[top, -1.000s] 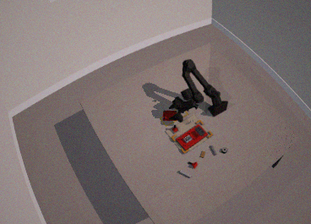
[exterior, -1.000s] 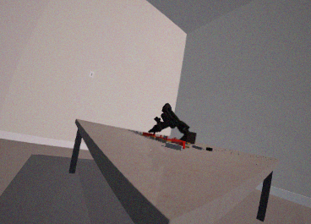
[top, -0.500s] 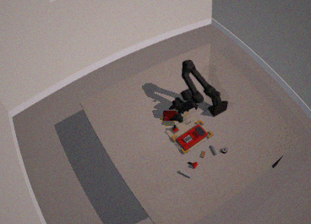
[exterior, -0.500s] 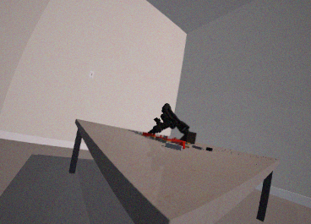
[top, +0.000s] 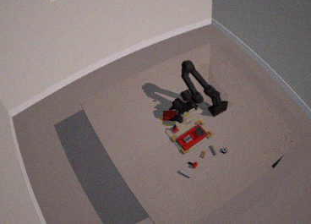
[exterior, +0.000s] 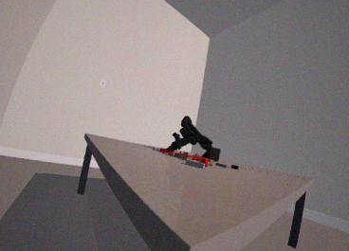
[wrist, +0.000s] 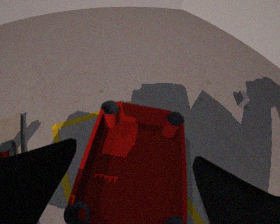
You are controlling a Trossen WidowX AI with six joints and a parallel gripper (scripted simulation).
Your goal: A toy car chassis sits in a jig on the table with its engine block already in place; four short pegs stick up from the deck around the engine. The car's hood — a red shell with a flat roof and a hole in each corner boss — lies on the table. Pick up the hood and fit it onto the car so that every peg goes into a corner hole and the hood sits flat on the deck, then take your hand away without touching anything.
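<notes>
The red hood is 10 mm below my gripper tip.
</notes>
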